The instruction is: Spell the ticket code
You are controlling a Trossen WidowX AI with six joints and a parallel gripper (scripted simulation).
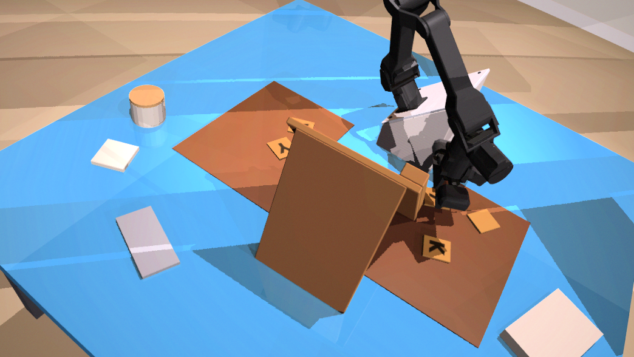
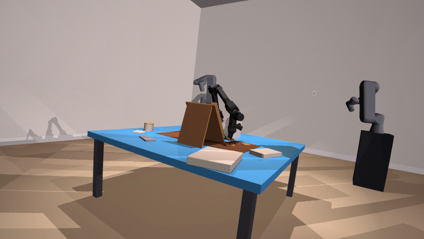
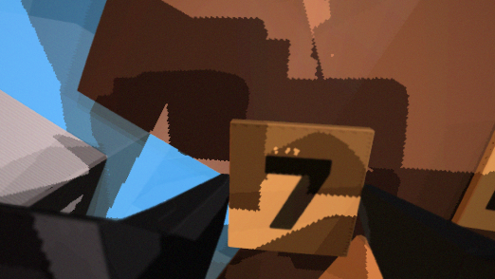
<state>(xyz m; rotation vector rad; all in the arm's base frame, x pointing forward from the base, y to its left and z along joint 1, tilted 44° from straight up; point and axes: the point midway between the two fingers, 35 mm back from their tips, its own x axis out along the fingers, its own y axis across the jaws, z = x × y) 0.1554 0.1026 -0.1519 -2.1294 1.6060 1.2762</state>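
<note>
My gripper tip is 160 mm to the left of the white ticket, 150 mm short of it and 70 mm below it. The rest, counted from my gripper tip: grey card (500 mm ahead, 370 mm to the right, 20 mm below); then brown mat (160 mm to the right, 50 mm ahead, 30 mm below); then pale block (340 mm to the left, 130 mm ahead, 10 mm below).
</note>
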